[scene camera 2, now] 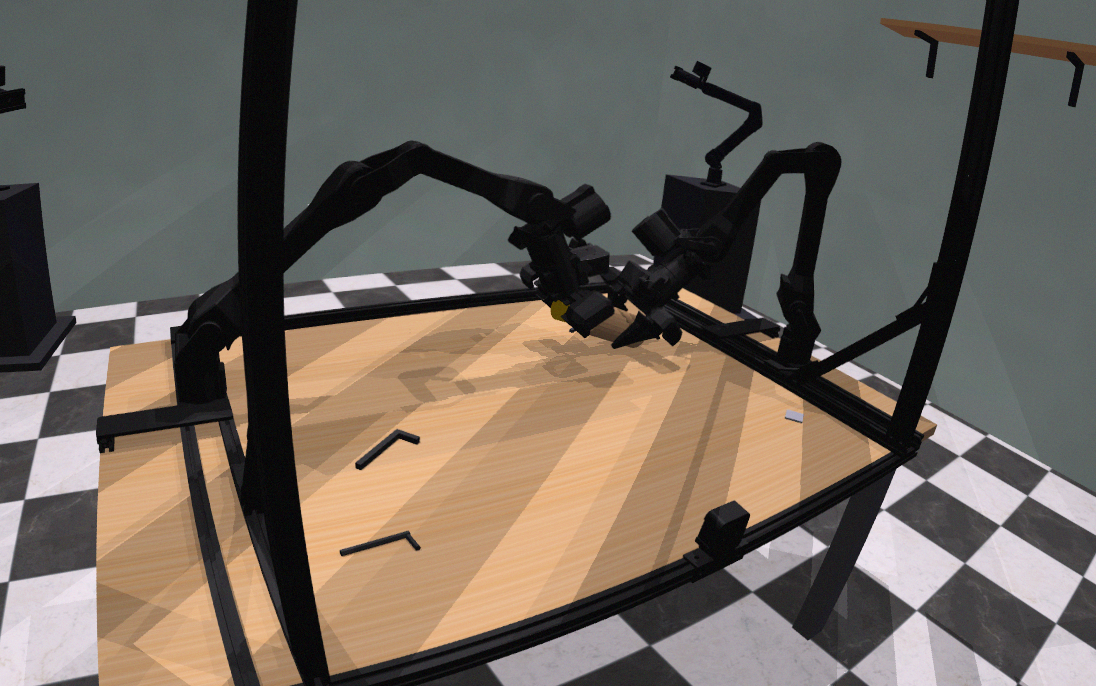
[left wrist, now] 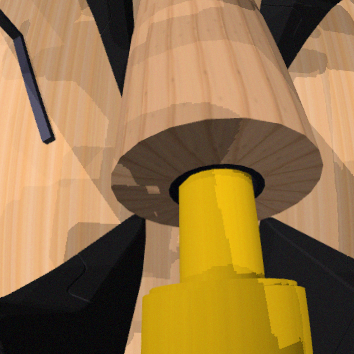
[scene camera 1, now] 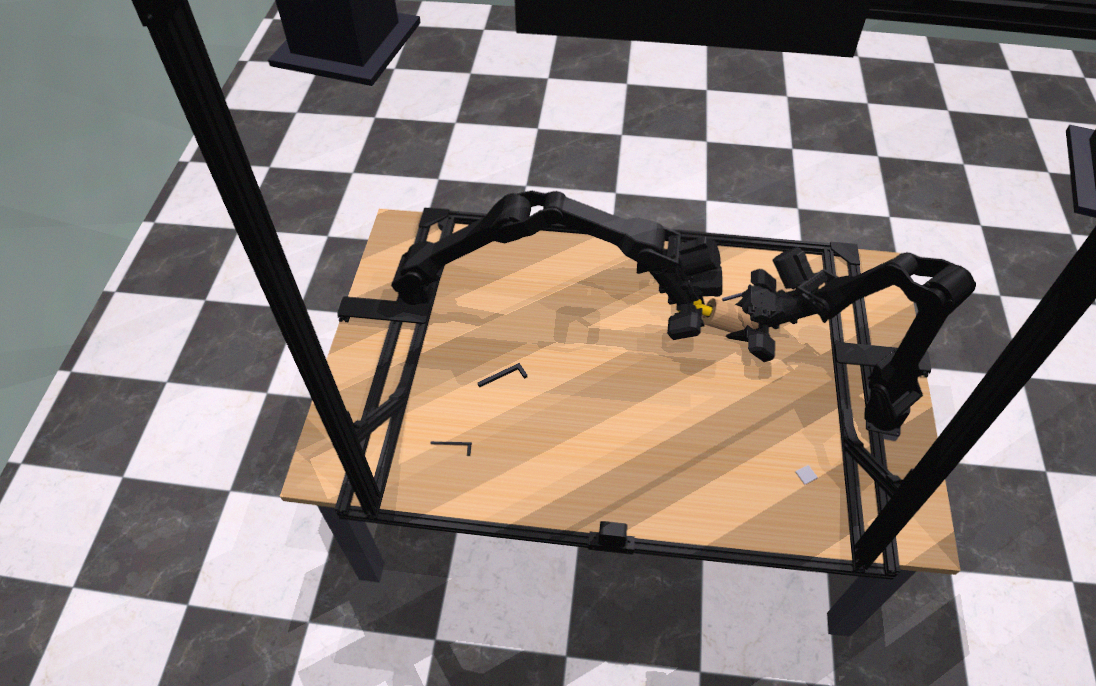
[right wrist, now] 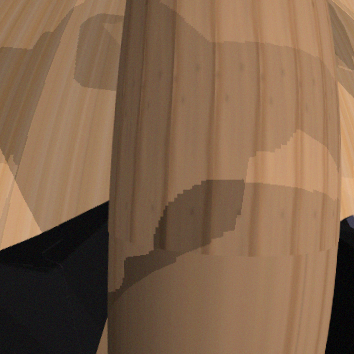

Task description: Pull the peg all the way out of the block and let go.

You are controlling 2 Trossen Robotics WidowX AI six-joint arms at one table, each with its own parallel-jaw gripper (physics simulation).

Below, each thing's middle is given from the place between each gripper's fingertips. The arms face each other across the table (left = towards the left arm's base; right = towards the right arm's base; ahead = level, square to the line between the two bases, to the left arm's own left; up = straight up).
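Labels:
My left hand is 3 cm below the yellow peg (left wrist: 222,294) and 1 cm to the left of it, while the wooden block (scene camera 1: 724,316) is 1 cm ahead of that same left hand and 7 cm to the right of it. As for my right gripper, it is 2 cm below the wooden block and 1 cm to the left of it. The yellow peg, counted from my right hand, is 5 cm above, 2 cm behind and 5 cm to the left.

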